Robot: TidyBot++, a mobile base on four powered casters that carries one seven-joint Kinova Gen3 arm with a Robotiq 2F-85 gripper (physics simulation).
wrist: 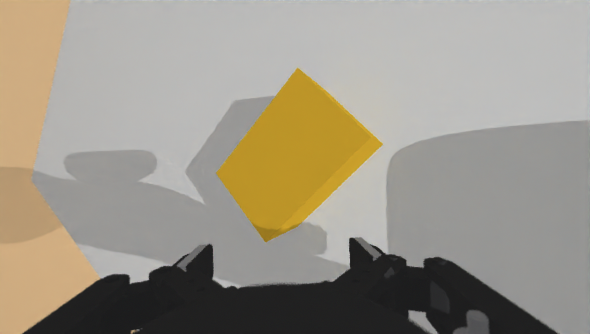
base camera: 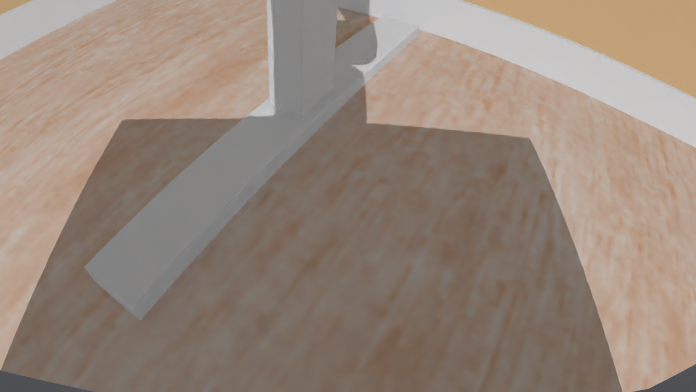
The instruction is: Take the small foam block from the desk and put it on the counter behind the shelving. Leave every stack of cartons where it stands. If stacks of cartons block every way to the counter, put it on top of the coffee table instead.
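Places are measured from the arm's base along level axes (x right, y ahead, z up), in millimetres.
Where they show: gripper, between the fingertips: [wrist: 282, 256].
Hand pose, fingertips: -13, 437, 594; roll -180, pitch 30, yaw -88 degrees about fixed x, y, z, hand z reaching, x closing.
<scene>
Each offset is from my fingertips to the top centre of the thing, as dx, dy, dz. "spot": to the spot under its first point. Level surfaces: height alone.
The small foam block {+62, -2, +4} [wrist: 297, 155] is yellow and lies on the pale grey desk top {dz -41} [wrist: 450, 65], near the middle of the wrist view. It is turned at an angle to the fingers, with one corner pointing down toward them. My gripper [wrist: 282, 256] is open and empty, above the desk; in the wrist view the block shows just beyond the gap between the fingertips. In the base camera view a white-grey desk leg {spot: -22, +93, -881} [base camera: 302, 60] stands on a long flat foot [base camera: 200, 200]. The counter, the shelving, the coffee table and the cartons do not show.
The desk's edge runs down the left of the wrist view, with a tan surface [wrist: 25, 100] beyond it. In the base camera view the desk's foot lies across the wood floor {dz -991} [base camera: 425, 250] ahead of the base. A white baseboard [base camera: 550, 55] runs along a tan wall [base camera: 625, 35] behind.
</scene>
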